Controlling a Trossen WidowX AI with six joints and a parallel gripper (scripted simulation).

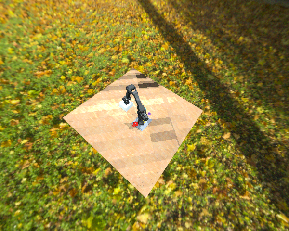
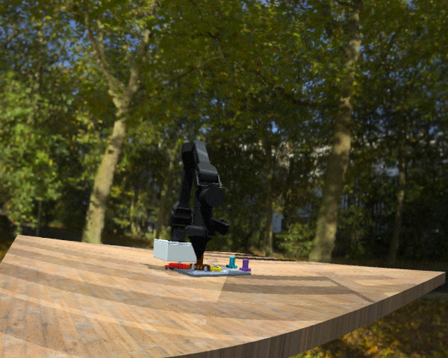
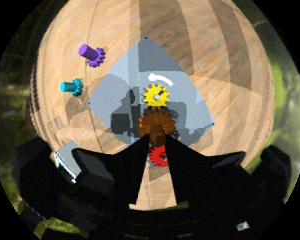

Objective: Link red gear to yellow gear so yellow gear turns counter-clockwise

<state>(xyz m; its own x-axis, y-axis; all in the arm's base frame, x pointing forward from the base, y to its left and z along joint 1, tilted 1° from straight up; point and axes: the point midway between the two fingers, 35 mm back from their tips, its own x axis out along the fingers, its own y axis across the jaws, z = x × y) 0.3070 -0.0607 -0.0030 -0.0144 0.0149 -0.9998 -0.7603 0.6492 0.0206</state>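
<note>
Now: the orange gear 10 mm below my gripper tip. Also, from my gripper tip: yellow gear (40 mm to the left, 30 mm ahead, 20 mm below); grey board (30 mm to the left, 30 mm below, 10 mm ahead); red gear (60 mm to the right, 20 mm below, 20 mm behind).
</note>
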